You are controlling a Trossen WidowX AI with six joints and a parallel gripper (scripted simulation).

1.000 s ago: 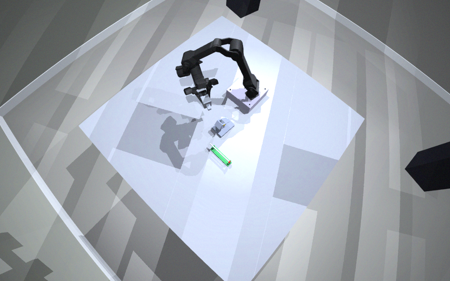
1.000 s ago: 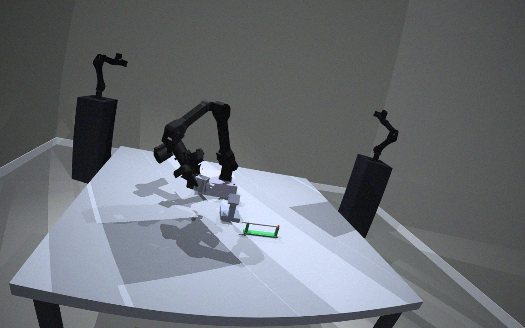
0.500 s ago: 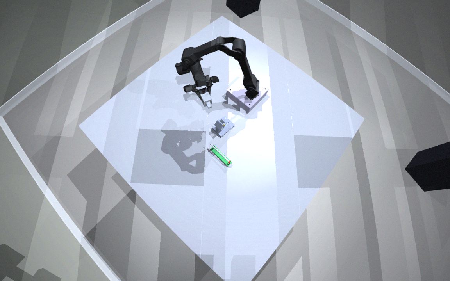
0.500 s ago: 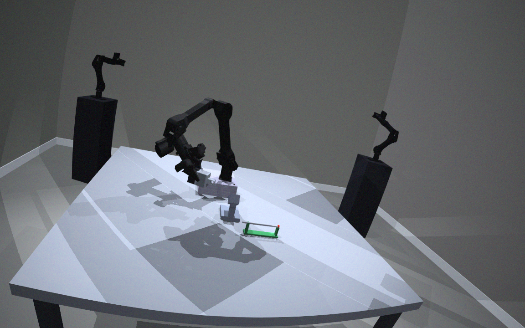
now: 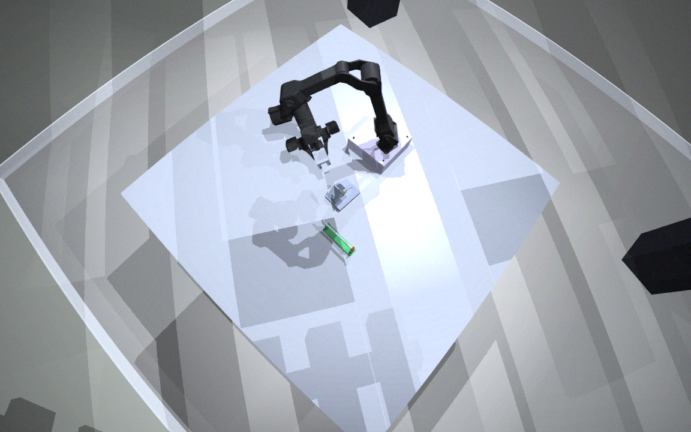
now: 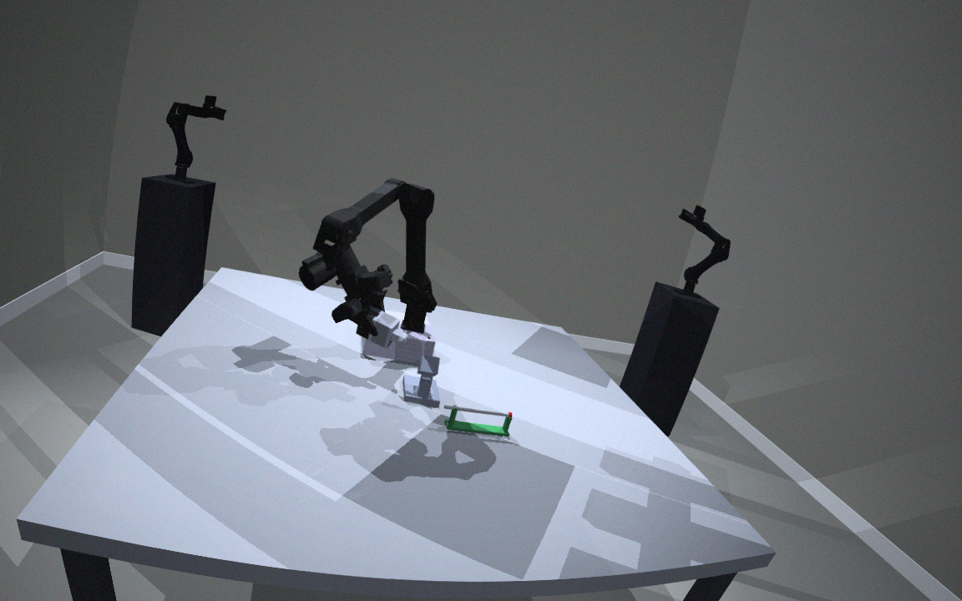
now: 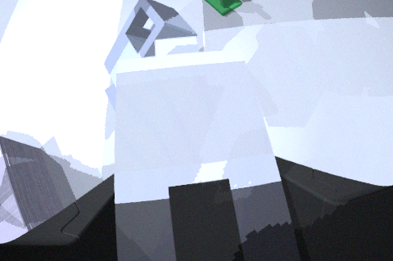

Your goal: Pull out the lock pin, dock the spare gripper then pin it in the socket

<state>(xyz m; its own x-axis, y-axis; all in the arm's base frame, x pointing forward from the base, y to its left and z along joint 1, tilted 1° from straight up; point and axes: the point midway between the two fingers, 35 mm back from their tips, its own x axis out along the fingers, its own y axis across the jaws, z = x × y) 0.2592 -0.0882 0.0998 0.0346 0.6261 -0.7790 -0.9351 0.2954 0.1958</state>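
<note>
The cradle is 250 mm to the left of my gripper tip, 110 mm below it and 100 mm ahead of it. From my gripper tip the other things lie so: spare gripper 10 mm above; socket 120 mm to the left, 80 mm below.
</note>
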